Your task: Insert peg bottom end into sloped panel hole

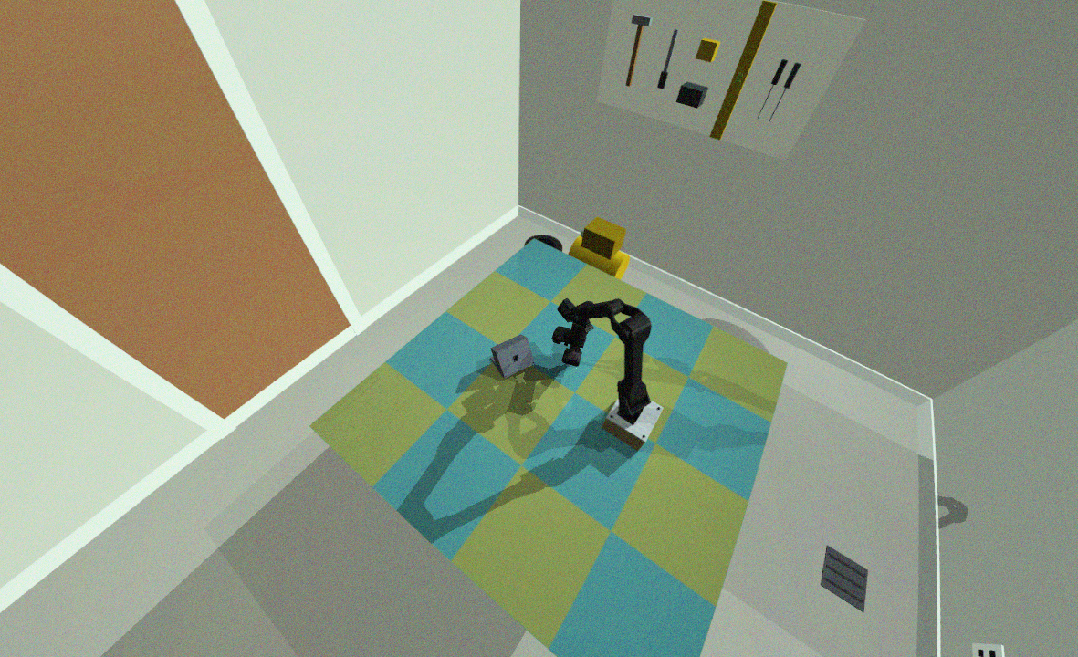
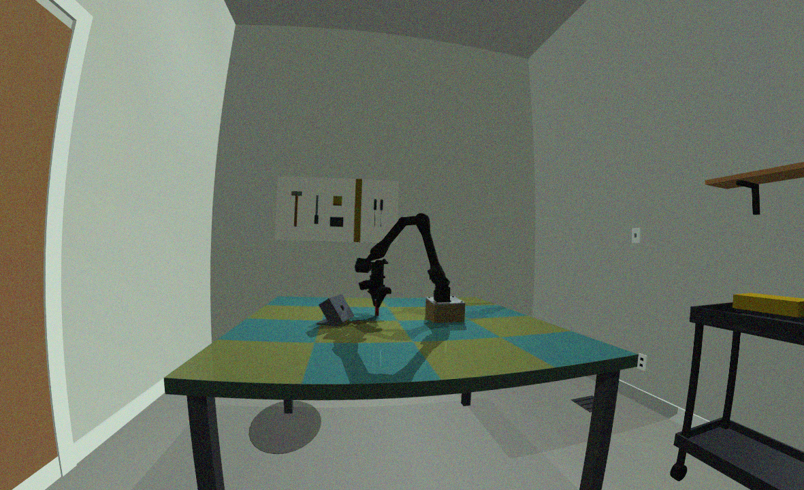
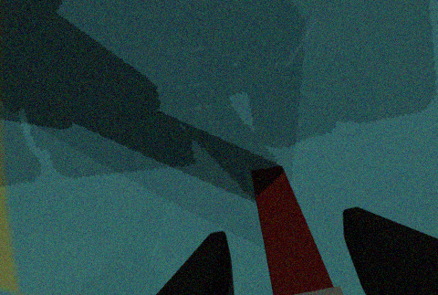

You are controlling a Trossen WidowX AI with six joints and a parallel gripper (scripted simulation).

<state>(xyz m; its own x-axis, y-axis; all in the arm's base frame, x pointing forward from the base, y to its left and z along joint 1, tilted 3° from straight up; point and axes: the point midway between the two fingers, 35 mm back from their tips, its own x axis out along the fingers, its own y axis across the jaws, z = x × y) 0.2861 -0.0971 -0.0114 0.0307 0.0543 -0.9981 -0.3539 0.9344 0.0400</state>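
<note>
Right now my gripper tip is 20 mm below the red square-sided peg. Round my gripper tip: grey sloped panel (170 mm ahead, 150 mm to the left, 10 mm above).
</note>
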